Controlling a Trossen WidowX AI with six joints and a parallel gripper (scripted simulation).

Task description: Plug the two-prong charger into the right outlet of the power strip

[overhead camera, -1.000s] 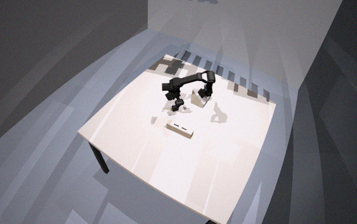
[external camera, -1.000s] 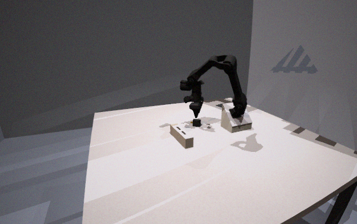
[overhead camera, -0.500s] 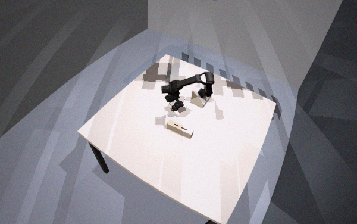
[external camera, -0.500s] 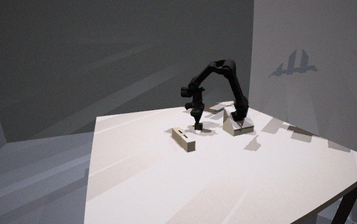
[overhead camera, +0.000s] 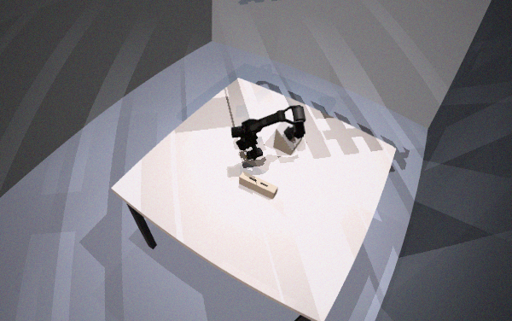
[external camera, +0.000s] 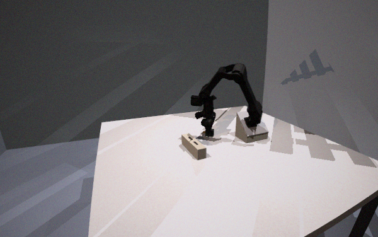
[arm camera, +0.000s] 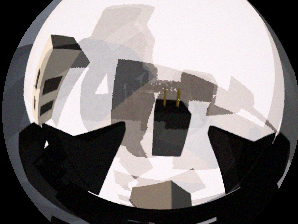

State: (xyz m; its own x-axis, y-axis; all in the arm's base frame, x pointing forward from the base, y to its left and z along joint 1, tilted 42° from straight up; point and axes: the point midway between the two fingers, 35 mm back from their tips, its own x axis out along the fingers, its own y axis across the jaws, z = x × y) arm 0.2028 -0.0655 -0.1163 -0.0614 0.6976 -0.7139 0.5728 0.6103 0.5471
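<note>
My gripper tip is now 10 mm to the left of the black two-prong charger, 10 mm short of it and 10 mm above it.
</note>
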